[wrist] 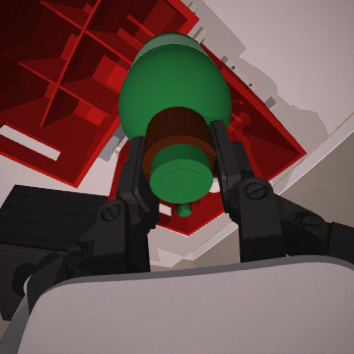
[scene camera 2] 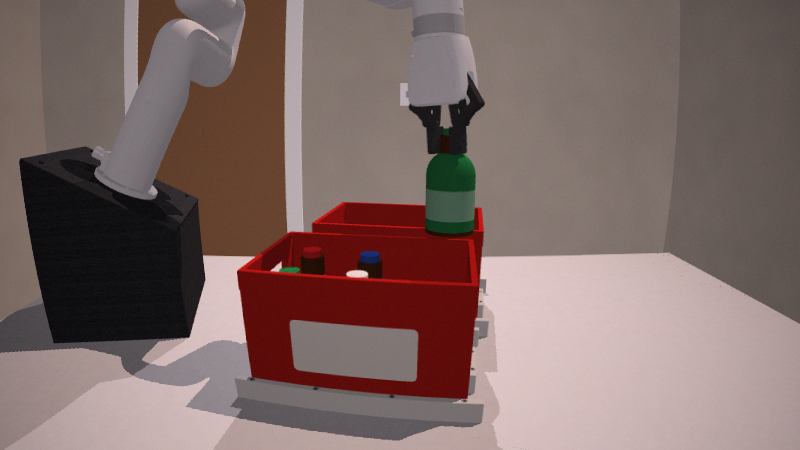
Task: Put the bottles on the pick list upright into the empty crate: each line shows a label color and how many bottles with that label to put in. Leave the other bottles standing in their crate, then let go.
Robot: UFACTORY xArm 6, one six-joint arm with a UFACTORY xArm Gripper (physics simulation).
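Where they show: gripper, fingertip midpoint: (wrist: 181,148) (scene camera 2: 447,153); arm's base, origin of the base link: (scene camera 2: 125,184).
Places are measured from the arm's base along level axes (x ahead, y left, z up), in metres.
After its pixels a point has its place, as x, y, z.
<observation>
My gripper (scene camera 2: 445,148) {0.561, -0.073, 0.049} (wrist: 181,148) {0.561, -0.073, 0.049} is shut on the neck of a large green bottle (scene camera 2: 450,195) {0.562, -0.103, -0.007} (wrist: 175,82) {0.590, -0.053, 0.043} with a pale label and green cap. It hangs upright, its base near the height of the crate rims. The near red crate (scene camera 2: 441,335) {0.529, -0.288, -0.130} (wrist: 272,145) {0.532, -0.282, -0.119} holds bottles with a green cap (scene camera 2: 289,270) {0.351, -0.210, -0.081} (wrist: 184,210) {0.356, -0.205, -0.082}, a red cap (scene camera 2: 312,250) {0.368, -0.123, -0.081}, a blue cap (scene camera 2: 369,256) {0.449, -0.150, -0.081} and a white cap (scene camera 2: 356,274) {0.434, -0.222, -0.081} (wrist: 215,185) {0.439, -0.218, -0.081}. Their labels are hidden. The far red crate (scene camera 2: 380,213) {0.466, 0.147, -0.087} (wrist: 70,170) {0.364, 0.005, -0.091} shows empty compartments in the wrist view. The pick list is not readable in either view.
The black robot base (scene camera 2: 111,268) {0.030, -0.125, -0.115} (wrist: 50,215) {0.107, 0.045, -0.155} stands left of the crates. Pale rails (scene camera 2: 358,407) {0.434, -0.284, -0.232} edge the crates on the white table (scene camera 2: 604,347) {0.824, -0.149, -0.244}. Thin red dividers (wrist: 59,87) {0.461, 0.056, -0.149} split the far crate.
</observation>
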